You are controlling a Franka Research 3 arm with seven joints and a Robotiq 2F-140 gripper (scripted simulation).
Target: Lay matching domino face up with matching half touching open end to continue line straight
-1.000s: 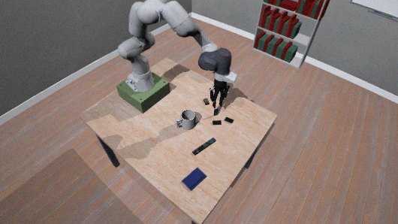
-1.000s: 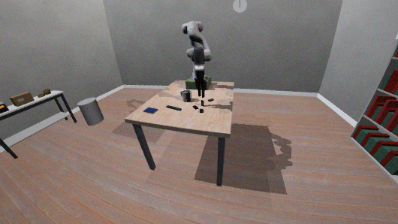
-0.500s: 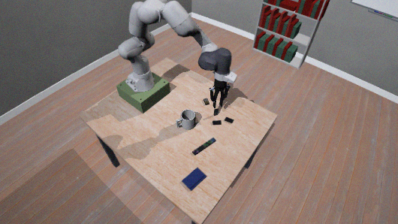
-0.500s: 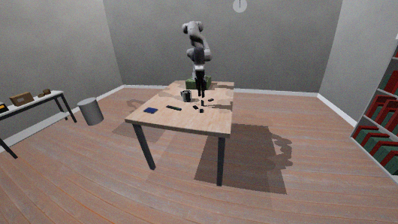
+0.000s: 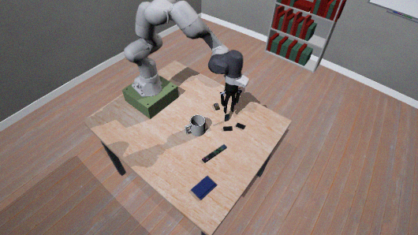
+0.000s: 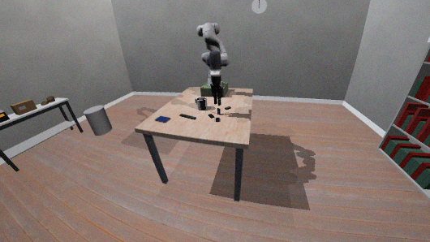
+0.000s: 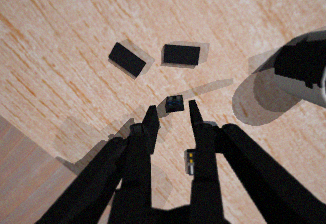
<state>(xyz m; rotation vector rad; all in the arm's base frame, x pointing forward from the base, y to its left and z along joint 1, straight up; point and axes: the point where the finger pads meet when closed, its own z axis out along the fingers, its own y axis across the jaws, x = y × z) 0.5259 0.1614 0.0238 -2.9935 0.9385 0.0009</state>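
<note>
The black domino is 100 mm below my hand and 10 mm behind it. Round my hand: blue book 460 mm to the right, 160 mm ahead, 120 mm below; then grey mug 180 mm to the right, 110 mm behind, 80 mm below.
</note>
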